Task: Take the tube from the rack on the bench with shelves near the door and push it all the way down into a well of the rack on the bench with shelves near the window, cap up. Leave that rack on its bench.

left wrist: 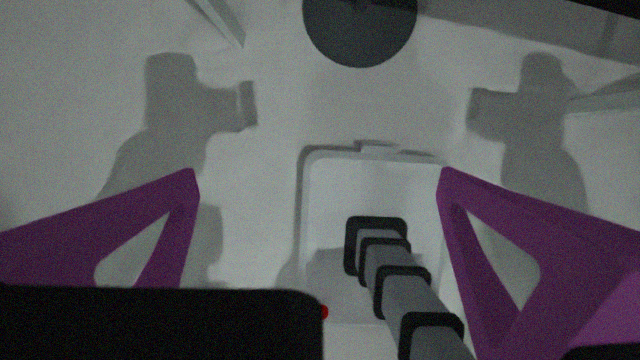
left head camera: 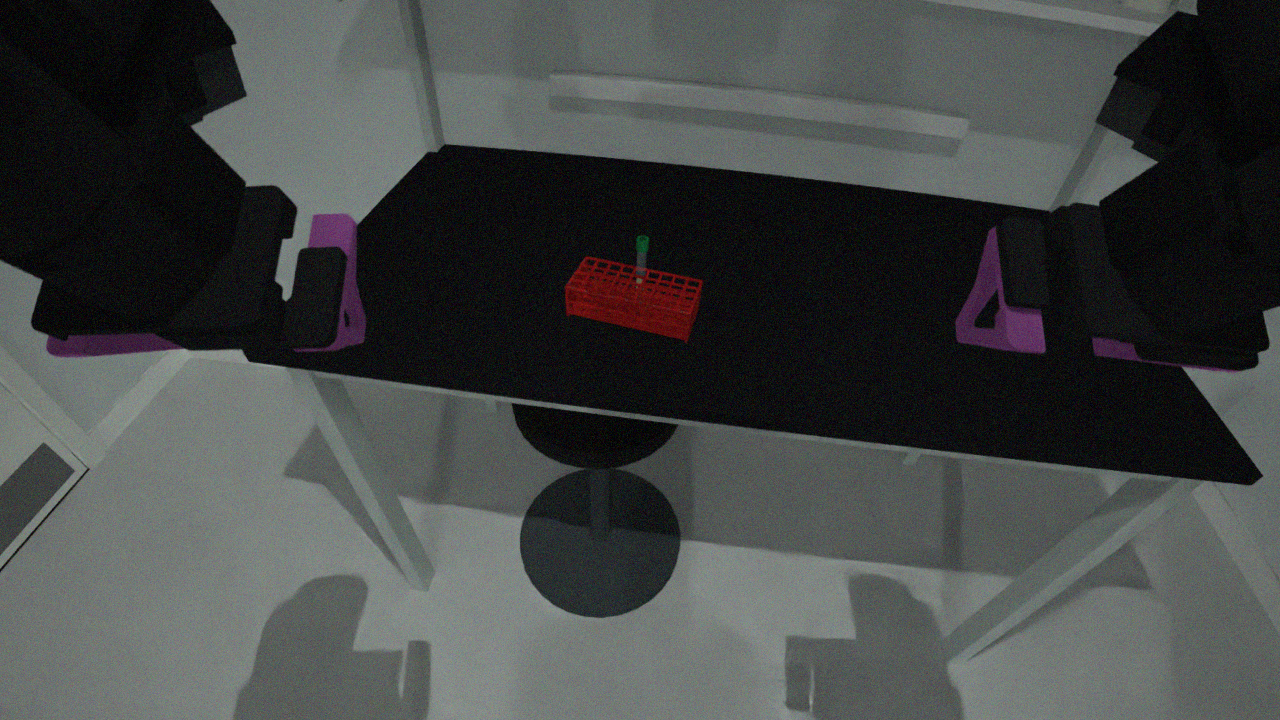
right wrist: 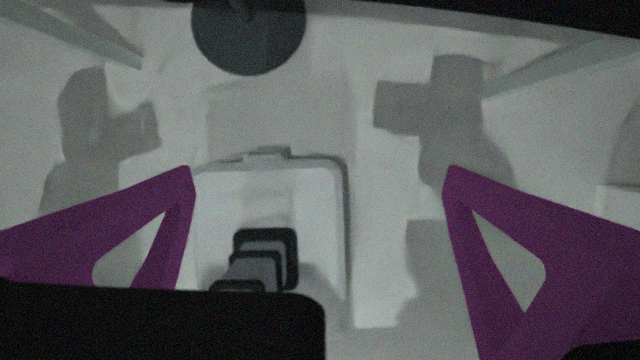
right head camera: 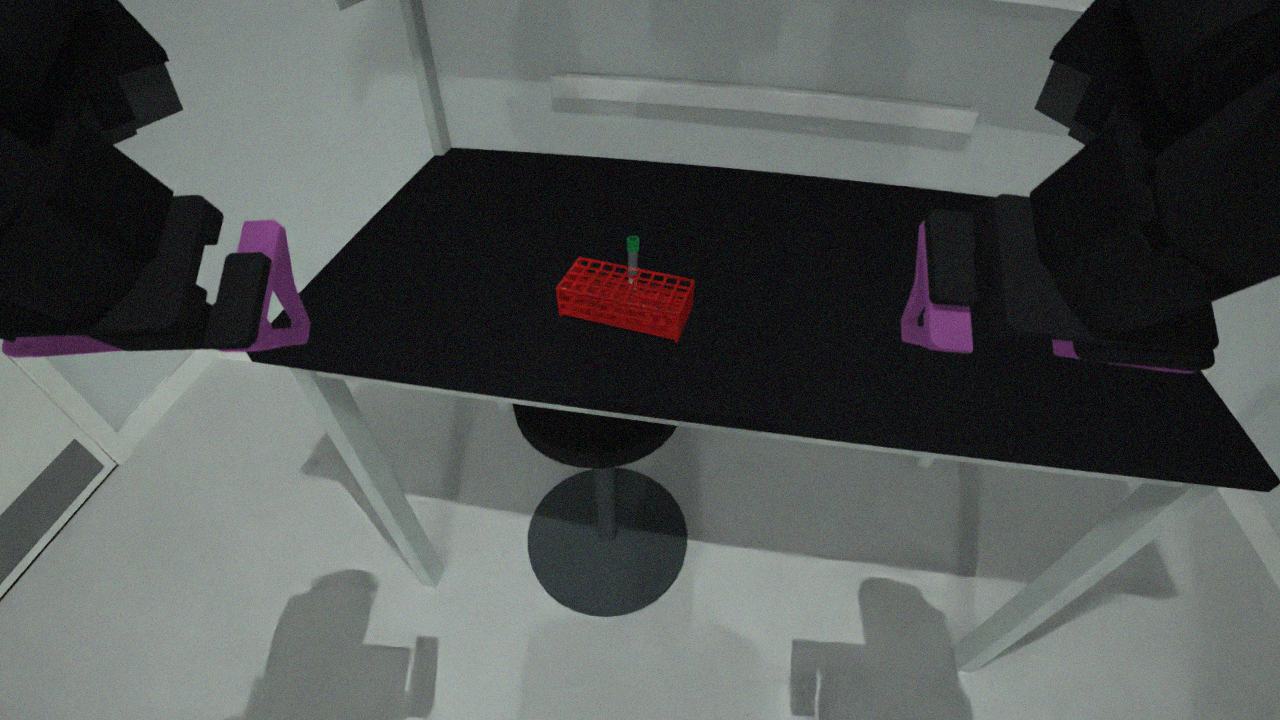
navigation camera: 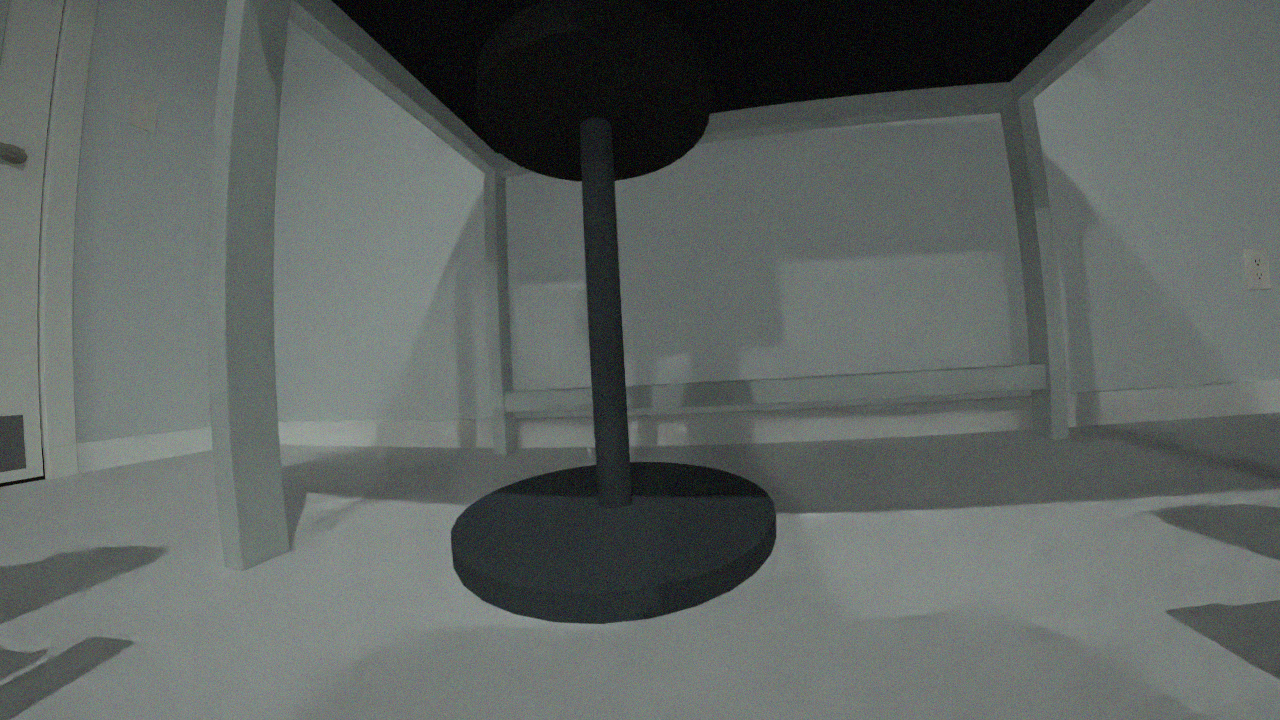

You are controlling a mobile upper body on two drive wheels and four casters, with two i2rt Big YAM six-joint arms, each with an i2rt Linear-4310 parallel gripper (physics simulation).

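Places are measured from the left arm's base along level axes (x ahead, y left, z up), in millimetres.
Pixels of known places: left gripper, fingertip midpoint: [left wrist: 317, 181] [left head camera: 281, 333] [right head camera: 232, 335]; right gripper, fingertip midpoint: [left head camera: 1028, 338] [right wrist: 318, 179] [right head camera: 980, 337].
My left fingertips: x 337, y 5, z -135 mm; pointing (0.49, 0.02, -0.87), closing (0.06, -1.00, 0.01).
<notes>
For each thing: its middle in the pictures, then the offset to it from my left fingertips. "spot": a spot on its surface instead. Level surfaces: height alone.
- red rack at the middle of its body: [left head camera: 634, 298] [right head camera: 626, 298] dx +469, dy -216, dz -332 mm
- black bench top at its surface level: dz -360 mm
- clear tube with a green cap, surface spot: [left head camera: 641, 243] [right head camera: 631, 243] spot: dx +491, dy -223, dz -244 mm
A red rack [left head camera: 631, 308] [right head camera: 622, 310] stands on the black bench top [left head camera: 805, 268] [right head camera: 805, 268], left of its middle. A clear tube with a green cap [left head camera: 641, 243] [right head camera: 632, 243] stands upright in it, cap up. My left gripper [left wrist: 317, 181] is open and empty, at the left in both head views, apart from the rack. My right gripper [right wrist: 318, 179] is open and empty, at the right in both head views, also apart from the rack. The rack and tube do not show in the wrist views. The rack near the window does not show.
A round stool [left head camera: 599, 541] [right head camera: 606, 541] [navigation camera: 613, 555] stands under the bench's front edge. A bench leg [left head camera: 371, 483] [right head camera: 375, 483] [navigation camera: 250, 313] is at the left. A shelf edge [left head camera: 1056, 13] is behind the bench. A door [navigation camera: 22, 268] is at far left in the navigation view.
</notes>
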